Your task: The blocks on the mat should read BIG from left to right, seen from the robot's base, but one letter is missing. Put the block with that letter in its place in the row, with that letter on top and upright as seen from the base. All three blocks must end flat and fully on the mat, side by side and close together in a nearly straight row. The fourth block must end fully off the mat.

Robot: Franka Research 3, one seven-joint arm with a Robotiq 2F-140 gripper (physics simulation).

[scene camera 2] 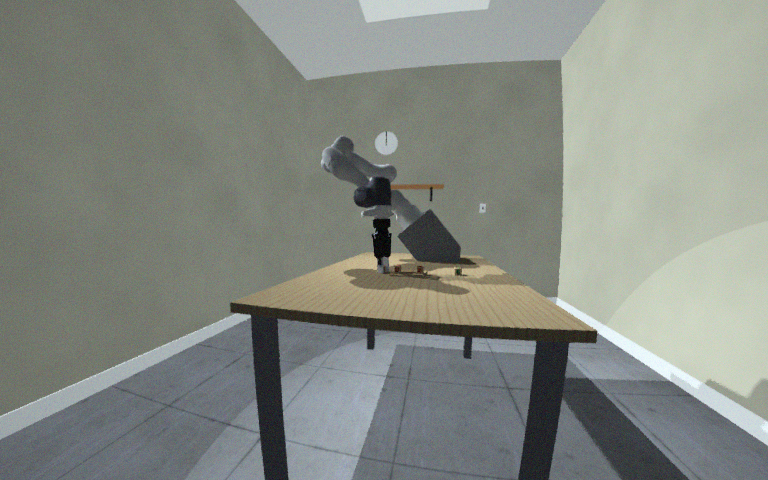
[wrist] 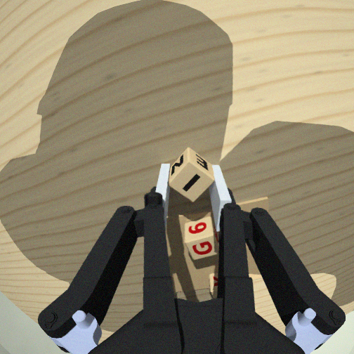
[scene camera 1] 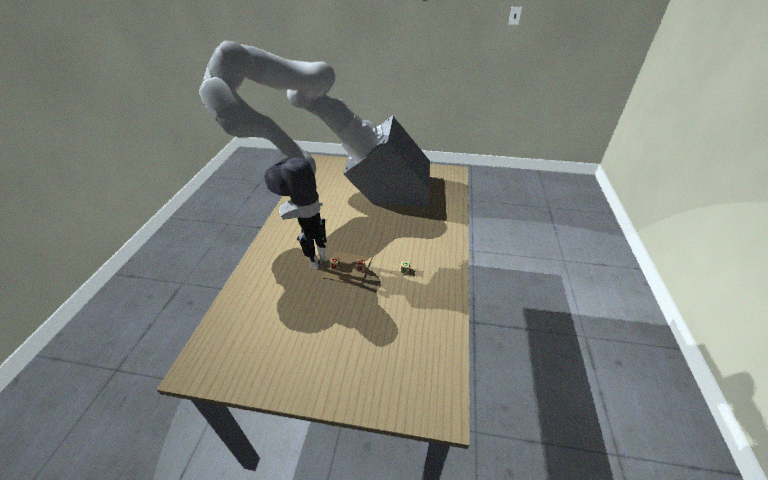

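Note:
The black-lettered I block point(wrist: 192, 182) is between the finger pads of my gripper point(wrist: 189, 177) point(scene camera 1: 319, 261) point(scene camera 2: 383, 269), low at the table. The pads meet its corners, so it sits turned between them; its I face shows, with N and E on neighbouring faces. The red G block point(wrist: 201, 239) point(scene camera 1: 334, 263) point(scene camera 2: 397, 269) is on the thin wooden mat point(wrist: 257, 203) point(scene camera 1: 345, 275), close beside the fingers. The red B block point(scene camera 1: 360, 265) point(scene camera 2: 420, 269) is on the mat to the right of G in scene camera 1, with a gap between them. It is mostly hidden in the wrist view.
The green-lettered block point(scene camera 1: 406, 267) point(scene camera 2: 458, 271) stands on the table point(scene camera 1: 317, 362) point(scene camera 2: 407, 305), off the mat, beyond the B block on the right in scene camera 1. The grey robot base point(scene camera 1: 390, 175) stands at the far end. The arm's shadow darkens the mat area.

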